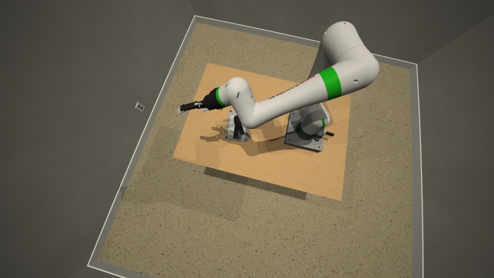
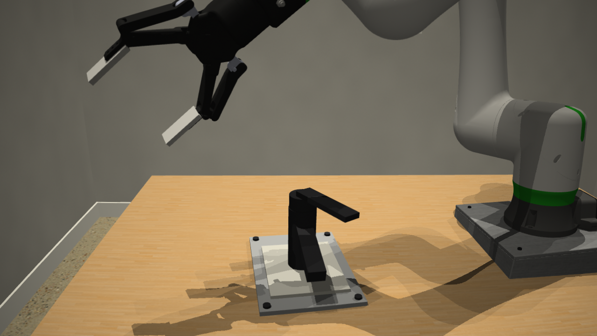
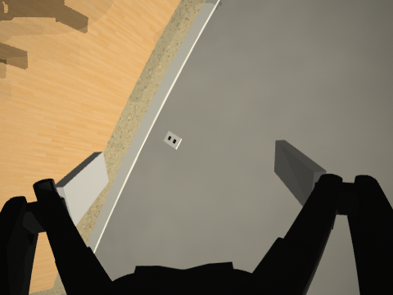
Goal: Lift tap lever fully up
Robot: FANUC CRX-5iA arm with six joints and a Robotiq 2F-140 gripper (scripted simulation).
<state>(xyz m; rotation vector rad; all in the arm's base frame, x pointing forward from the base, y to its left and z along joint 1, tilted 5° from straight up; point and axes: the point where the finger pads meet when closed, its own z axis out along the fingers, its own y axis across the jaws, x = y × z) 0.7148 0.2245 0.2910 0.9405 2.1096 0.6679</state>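
Now: the lever 27 cm behind my hand, 16 cm below it and 5 cm to the right of it. Round my hand: black tap (25 cm behind, 21 cm below, 7 cm to the right).
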